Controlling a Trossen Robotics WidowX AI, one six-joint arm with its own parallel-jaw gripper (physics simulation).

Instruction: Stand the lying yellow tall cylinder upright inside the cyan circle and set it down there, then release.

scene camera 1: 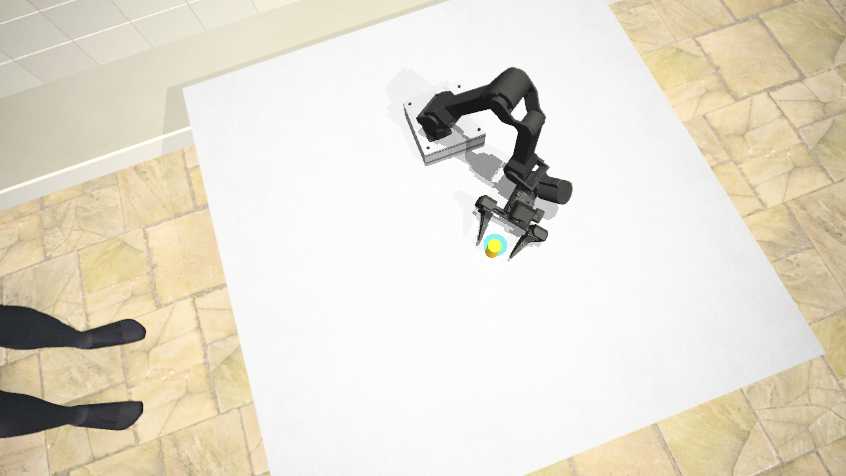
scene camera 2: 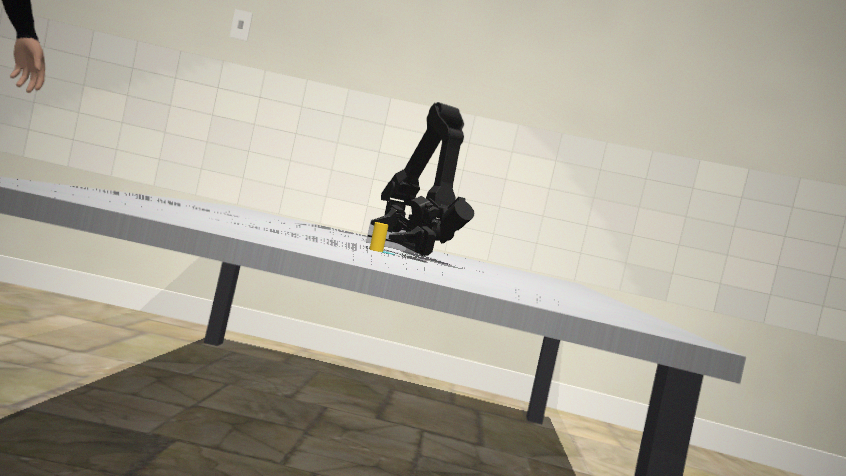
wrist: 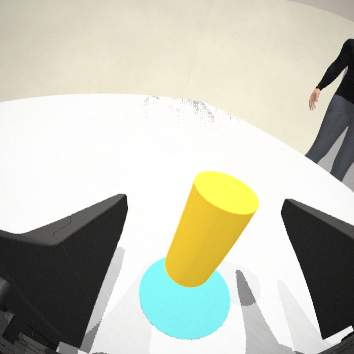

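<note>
The yellow tall cylinder stands upright on the table, its flat top showing in the wrist view. Its base overlaps the far part of the cyan circle and extends partly past the circle's far edge; the near part of the circle is uncovered in the wrist view. My gripper is wide open, one finger on each side of the cylinder, with a visible gap to each finger. In scene camera 2 the fingers are partly hidden behind the cylinder.
The white table bears the arm's base plate, behind the gripper. A person's legs show beside the table, a hand at the left of scene camera 2, and the body at the right of the wrist view.
</note>
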